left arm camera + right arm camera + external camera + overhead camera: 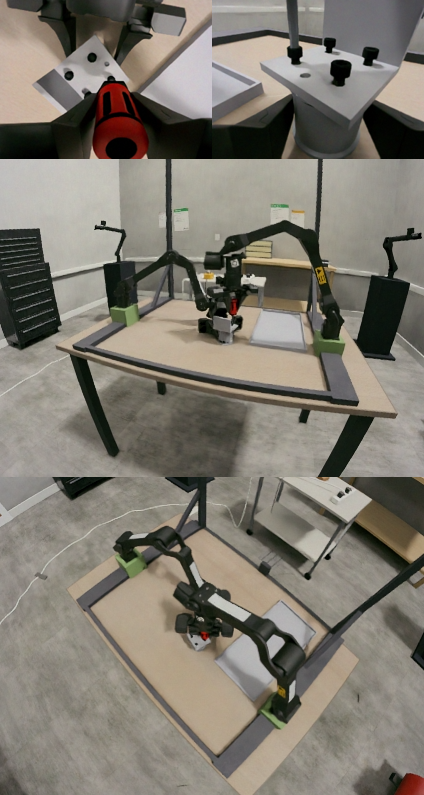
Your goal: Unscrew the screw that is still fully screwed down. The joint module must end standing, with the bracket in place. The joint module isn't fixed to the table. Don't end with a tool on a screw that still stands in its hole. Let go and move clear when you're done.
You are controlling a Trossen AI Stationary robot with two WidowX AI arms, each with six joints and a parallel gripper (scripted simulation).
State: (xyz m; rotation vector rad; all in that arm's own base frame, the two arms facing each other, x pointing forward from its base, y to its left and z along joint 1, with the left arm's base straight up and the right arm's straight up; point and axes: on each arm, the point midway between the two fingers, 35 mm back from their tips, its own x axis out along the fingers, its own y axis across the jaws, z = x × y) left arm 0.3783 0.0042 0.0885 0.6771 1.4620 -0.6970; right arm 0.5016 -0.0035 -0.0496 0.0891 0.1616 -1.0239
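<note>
Now: the red screwdriver 30 mm below my left hand. Also, from my left hand: black screw: 80 mm below, 30 mm to the right, 10 mm behind; then grey joint module: 120 mm below, 20 mm to the right, 10 mm ahead; then light grey bracket: 80 mm below, 20 mm to the right, 10 mm ahead.
My right gripper is now 2 cm short of the grey joint module, 2 cm to the right of it and 1 cm above it. Also, from my right hand: black screw 3 cm above; red screwdriver 1 cm ahead, 4 cm to the left, 9 cm above; light grey bracket 2 cm ahead, 1 cm to the left, 4 cm above.
</note>
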